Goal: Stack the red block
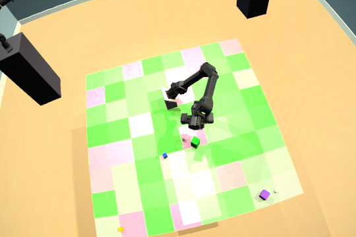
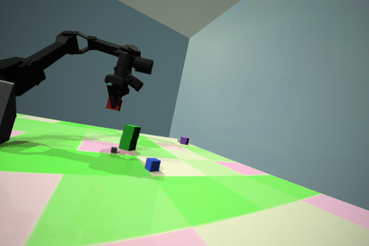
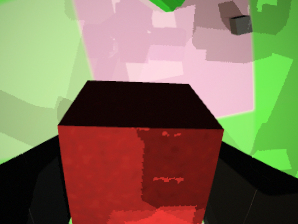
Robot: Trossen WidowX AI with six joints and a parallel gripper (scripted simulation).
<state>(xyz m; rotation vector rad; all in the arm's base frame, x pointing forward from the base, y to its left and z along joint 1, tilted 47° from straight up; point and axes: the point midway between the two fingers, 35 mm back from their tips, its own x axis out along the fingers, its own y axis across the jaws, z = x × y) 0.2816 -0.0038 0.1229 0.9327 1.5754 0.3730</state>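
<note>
My gripper tip is now 130 mm above the small dark cube, 110 mm to the left of it and 10 mm short of it. The rest, counted from my gripper tip: purple cube: 540 mm ahead, 220 mm to the left, 110 mm below; then red block: 10 mm above; then blue cube: 250 mm to the right, 120 mm below, 70 mm ahead.
</note>
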